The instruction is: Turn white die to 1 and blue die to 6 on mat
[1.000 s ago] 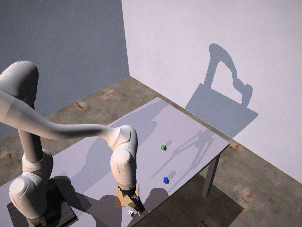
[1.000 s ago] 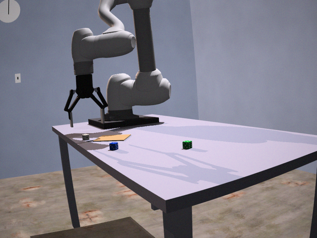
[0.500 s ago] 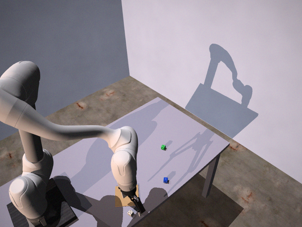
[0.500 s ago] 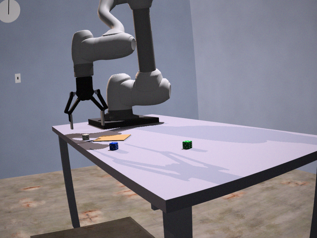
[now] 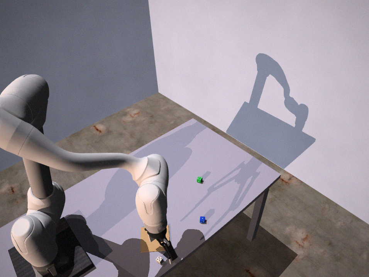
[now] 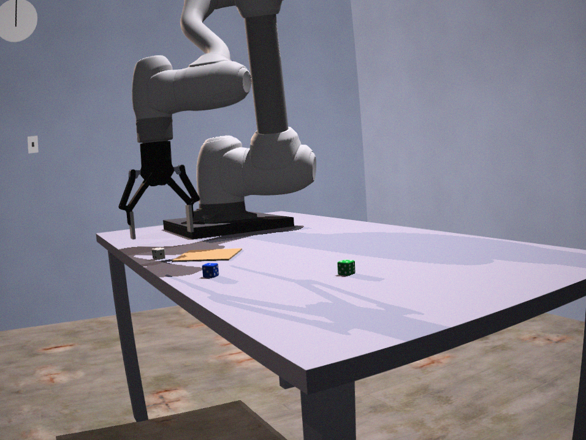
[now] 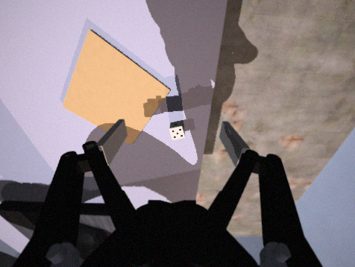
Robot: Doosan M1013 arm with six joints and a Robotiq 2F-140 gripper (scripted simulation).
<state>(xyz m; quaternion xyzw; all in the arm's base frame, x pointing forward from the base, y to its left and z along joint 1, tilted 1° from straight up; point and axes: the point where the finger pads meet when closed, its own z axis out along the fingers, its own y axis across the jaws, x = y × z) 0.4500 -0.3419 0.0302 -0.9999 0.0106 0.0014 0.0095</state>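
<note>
Now: the blue die 270 mm ahead of my hand, 60 mm below it and 20 mm to the left of it. Also, from my hand: green die: 450 mm ahead, 220 mm to the left, 60 mm below; then white die: 60 mm below, 30 mm behind, 10 mm to the right; then tan mat: 100 mm to the left, 70 mm below, 30 mm ahead.
</note>
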